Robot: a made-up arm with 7 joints. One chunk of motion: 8 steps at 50 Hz.
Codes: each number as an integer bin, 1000 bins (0 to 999) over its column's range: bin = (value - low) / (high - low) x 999, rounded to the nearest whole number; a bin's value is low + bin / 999 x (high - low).
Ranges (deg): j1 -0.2..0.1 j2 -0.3..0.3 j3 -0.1..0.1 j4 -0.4..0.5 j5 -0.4..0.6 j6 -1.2..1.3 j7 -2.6..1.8
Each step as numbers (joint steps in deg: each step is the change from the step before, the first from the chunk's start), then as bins.
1 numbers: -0.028 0.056 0.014 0.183 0.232 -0.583 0.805
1 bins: 573 593 569 647 631 247 773
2 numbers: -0.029 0.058 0.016 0.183 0.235 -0.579 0.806
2 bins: 569 596 579 647 634 248 773
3 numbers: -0.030 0.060 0.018 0.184 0.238 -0.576 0.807
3 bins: 566 599 589 648 637 249 774
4 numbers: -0.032 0.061 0.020 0.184 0.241 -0.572 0.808
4 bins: 559 601 599 648 640 251 774
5 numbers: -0.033 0.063 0.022 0.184 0.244 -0.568 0.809
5 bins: 556 604 609 648 643 253 774
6 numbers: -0.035 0.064 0.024 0.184 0.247 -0.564 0.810
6 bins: 549 606 619 648 646 254 774
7 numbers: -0.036 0.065 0.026 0.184 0.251 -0.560 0.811
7 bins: 546 608 629 648 650 256 774
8 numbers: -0.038 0.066 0.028 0.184 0.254 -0.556 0.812
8 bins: 539 609 639 648 653 257 775
